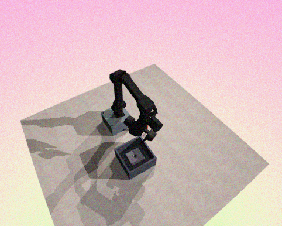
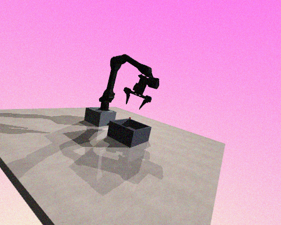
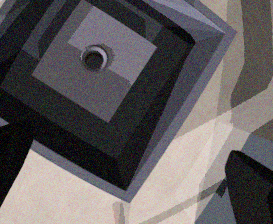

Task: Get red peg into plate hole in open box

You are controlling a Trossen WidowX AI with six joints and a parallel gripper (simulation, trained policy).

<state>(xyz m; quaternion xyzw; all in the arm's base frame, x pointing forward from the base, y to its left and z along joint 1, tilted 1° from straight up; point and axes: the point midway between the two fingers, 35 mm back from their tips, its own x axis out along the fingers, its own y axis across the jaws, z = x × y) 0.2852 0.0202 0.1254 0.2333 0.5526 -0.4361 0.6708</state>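
The red peg lies 16 cm below my gripper tip, 14 cm to the left of it and 14 cm behind it. Also, from my gripper tip: grey plate: 15 cm below, 4 cm ahead, 3 cm to the right; grey box: 17 cm below, 4 cm ahead, 3 cm to the right.
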